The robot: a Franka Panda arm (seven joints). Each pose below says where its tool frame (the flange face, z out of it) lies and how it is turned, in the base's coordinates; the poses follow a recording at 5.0 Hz.
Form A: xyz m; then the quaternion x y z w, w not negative.
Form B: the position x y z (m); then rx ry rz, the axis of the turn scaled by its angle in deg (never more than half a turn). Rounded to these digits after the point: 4 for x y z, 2 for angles.
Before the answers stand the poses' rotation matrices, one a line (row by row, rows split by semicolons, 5 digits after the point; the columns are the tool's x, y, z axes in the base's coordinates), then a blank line. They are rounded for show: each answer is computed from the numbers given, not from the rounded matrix.
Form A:
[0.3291 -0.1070 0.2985 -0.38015 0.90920 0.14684 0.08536]
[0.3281 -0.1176 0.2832 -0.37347 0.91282 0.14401 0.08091]
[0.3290 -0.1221 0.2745 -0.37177 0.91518 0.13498 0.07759]
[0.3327 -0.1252 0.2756 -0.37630 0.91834 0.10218 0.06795]
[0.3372 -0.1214 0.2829 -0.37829 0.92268 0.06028 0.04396]
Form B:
-0.69640 -0.71633 0.04358; -0.66619 0.66785 0.33191; -0.26686 0.20211 -0.94230
-0.70795 -0.70512 0.04015; -0.65851 0.67956 0.32334; -0.25528 0.20247 -0.94543
-0.71154 -0.70141 0.04165; -0.65952 0.68714 0.30475; -0.24238 0.18937 -0.95152
-0.70756 -0.70502 0.04790; -0.67725 0.69592 0.23881; -0.20170 0.13653 -0.96988
-0.70993 -0.70338 0.03552; -0.69278 0.70653 0.14450; -0.12673 0.07798 -0.98887

[0.3291 -0.1070 0.2985 -64.94 155.32 25.08]
[0.3281 -0.1176 0.2832 -63.97 156.35 24.67]
[0.3290 -0.1221 0.2745 -63.80 157.06 23.16]
[0.3327 -0.1252 0.2756 -64.95 158.51 17.64]
[0.3372 -0.1214 0.2829 -66.25 161.59 10.56]

